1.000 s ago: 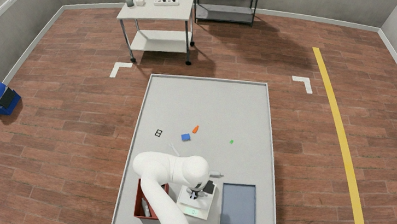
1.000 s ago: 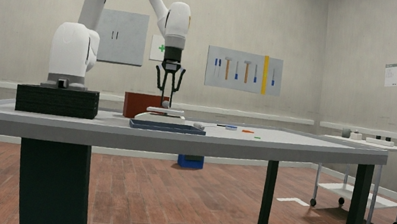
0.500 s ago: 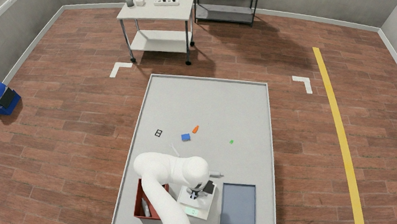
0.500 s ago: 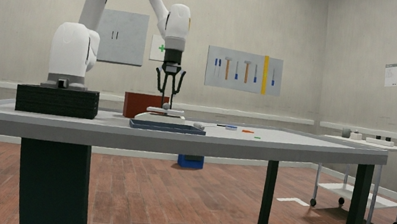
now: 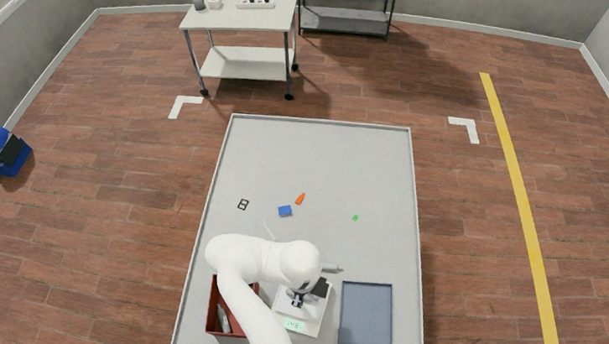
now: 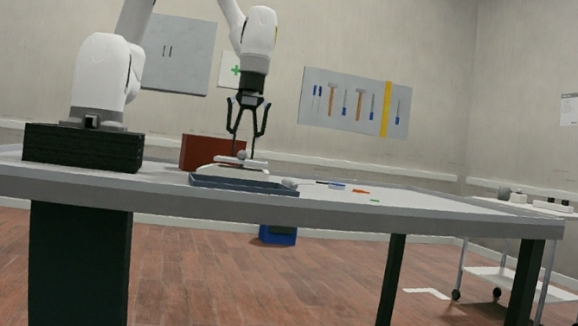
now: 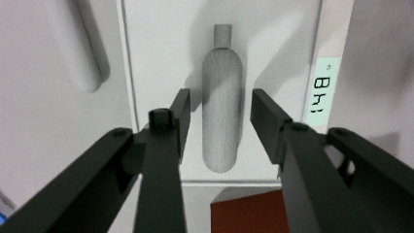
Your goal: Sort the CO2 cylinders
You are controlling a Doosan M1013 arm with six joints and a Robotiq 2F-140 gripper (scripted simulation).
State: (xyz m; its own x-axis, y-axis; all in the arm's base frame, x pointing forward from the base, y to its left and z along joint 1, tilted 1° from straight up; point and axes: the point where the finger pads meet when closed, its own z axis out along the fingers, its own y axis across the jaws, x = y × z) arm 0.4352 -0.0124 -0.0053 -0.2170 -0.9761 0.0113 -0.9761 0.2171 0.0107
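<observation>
My gripper is now 5 cm above the scale platform. Round my hand: grey CO2 cylinder 13 cm ahead, 11 cm to the right, 9 cm below; then scale 6 cm below, 1 cm behind; then red scrap bin 23 cm to the left, 7 cm below, 6 cm behind.
</observation>
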